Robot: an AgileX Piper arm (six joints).
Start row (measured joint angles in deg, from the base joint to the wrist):
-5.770 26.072 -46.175 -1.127 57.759 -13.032
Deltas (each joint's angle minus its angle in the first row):
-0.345 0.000 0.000 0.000 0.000 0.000
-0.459 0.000 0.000 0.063 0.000 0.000
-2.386 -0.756 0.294 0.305 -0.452 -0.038
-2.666 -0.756 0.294 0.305 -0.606 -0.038
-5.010 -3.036 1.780 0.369 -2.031 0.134
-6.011 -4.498 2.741 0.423 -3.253 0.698
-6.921 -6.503 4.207 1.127 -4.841 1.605
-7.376 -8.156 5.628 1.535 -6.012 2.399
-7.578 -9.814 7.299 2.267 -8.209 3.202
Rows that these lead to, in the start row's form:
-6.115 26.072 -46.175 -1.127 57.759 -13.032
-6.229 26.072 -46.175 -1.064 57.759 -13.032
-8.156 25.316 -45.881 -0.822 57.307 -13.070
-8.436 25.316 -45.881 -0.822 57.153 -13.070
-10.780 23.036 -44.395 -0.758 55.728 -12.898
-11.781 21.574 -43.434 -0.704 54.506 -12.334
-12.691 19.569 -41.968 0.000 52.918 -11.427
-13.146 17.916 -40.547 0.408 51.747 -10.633
-13.348 16.258 -38.876 1.140 49.550 -9.830

